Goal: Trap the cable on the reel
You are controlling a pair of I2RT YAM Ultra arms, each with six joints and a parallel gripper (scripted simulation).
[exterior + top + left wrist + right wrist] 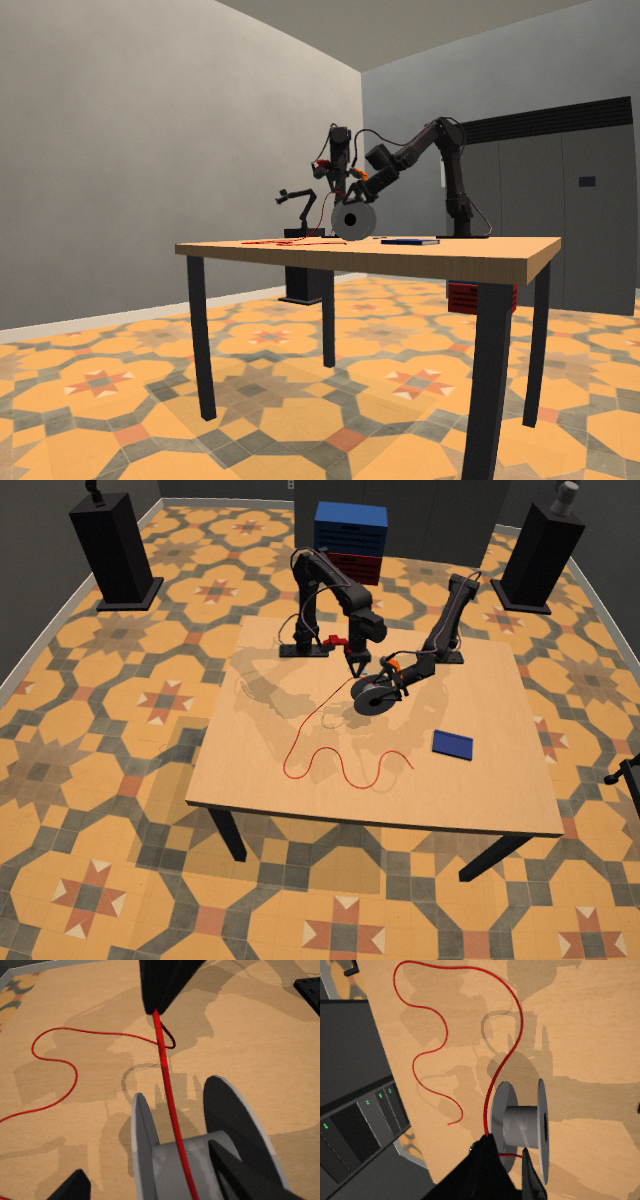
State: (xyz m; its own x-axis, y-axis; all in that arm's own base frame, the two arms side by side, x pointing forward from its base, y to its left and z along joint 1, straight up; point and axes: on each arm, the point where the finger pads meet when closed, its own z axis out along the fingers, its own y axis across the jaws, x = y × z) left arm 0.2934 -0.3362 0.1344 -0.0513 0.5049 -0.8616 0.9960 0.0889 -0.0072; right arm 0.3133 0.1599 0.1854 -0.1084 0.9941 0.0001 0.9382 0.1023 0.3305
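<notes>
The grey reel lies 2 cm behind my right hand, 7 cm to the left of it and 11 cm below it. Also, from my right hand: grey wrench (24 cm behind, 6 cm to the left, 18 cm below).
Now: left hand 6 cm above the grey reel and 3 cm past it. The rest, counted from my left hand: grey wrench 25 cm behind, 13 cm below, 2 cm to the right.
</notes>
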